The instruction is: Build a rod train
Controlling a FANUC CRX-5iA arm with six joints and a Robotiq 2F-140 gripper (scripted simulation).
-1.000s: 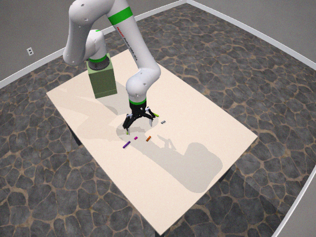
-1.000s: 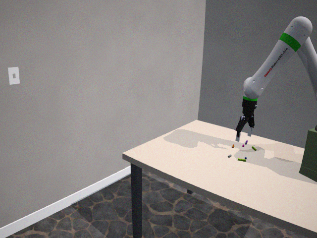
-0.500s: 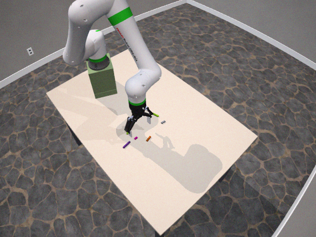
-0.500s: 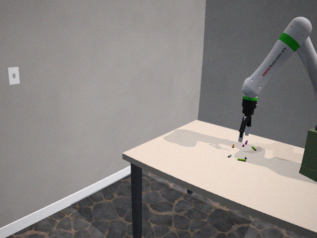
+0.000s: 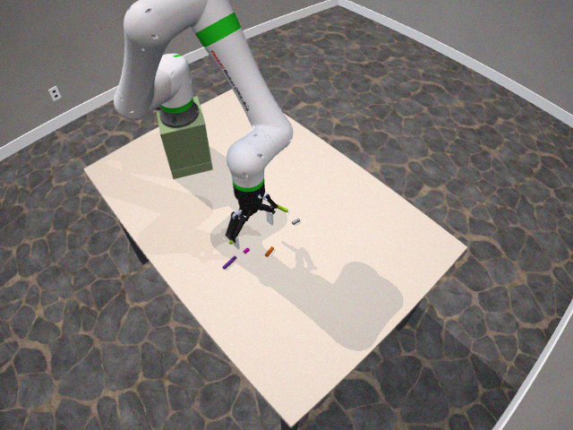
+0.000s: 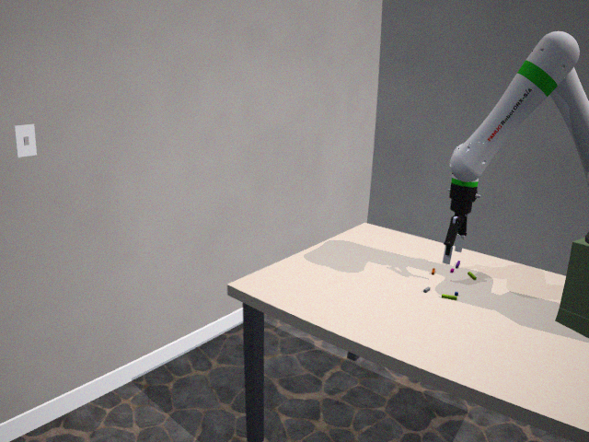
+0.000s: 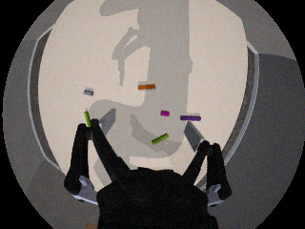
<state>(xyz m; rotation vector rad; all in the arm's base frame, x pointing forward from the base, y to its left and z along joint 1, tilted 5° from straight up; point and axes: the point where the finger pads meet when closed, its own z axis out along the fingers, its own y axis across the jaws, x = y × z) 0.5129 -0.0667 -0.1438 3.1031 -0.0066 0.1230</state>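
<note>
The magenta rod lies 40 mm to the right of my hand and 70 mm below it. Round my hand: orange rod: 60 mm ahead, 20 mm to the left, 70 mm below; purple rod: 110 mm to the right, 70 mm below; blue rod: 70 mm behind, 140 mm to the left, 70 mm below.
</note>
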